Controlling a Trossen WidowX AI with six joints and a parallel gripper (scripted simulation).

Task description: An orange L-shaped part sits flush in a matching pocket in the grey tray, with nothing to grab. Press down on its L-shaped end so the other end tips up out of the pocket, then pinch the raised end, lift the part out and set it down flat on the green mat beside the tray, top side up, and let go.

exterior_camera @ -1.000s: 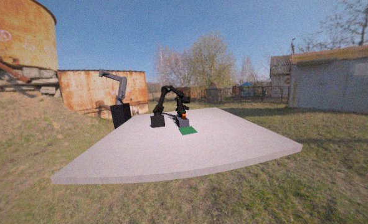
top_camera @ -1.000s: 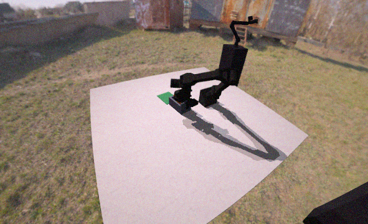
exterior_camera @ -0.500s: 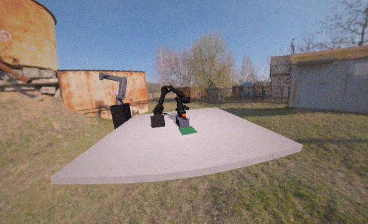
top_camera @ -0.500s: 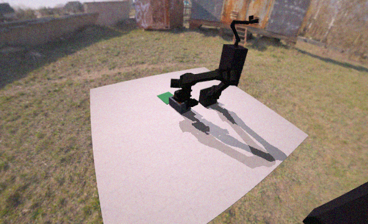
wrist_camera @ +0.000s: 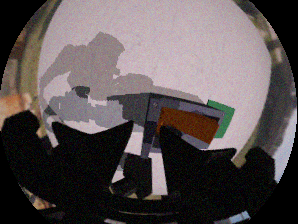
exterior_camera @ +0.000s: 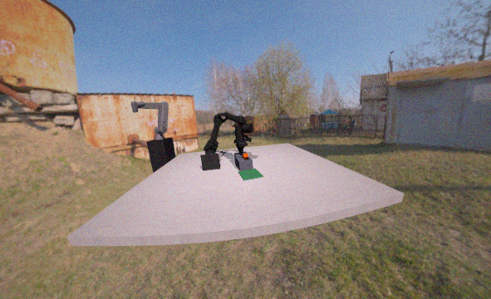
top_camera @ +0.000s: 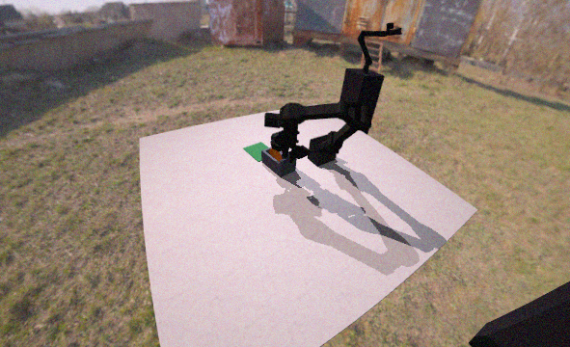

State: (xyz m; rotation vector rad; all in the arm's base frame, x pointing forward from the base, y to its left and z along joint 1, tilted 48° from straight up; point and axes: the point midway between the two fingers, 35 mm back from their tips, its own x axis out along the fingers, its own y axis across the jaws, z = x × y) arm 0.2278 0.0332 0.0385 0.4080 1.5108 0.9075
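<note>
The orange L-shaped part lies 50 mm to the right of my gripper tip, 40 mm below it and 10 mm ahead of it. From my gripper tip the other things lie so: green mat (220 mm to the right, 90 mm below, 60 mm ahead).
</note>
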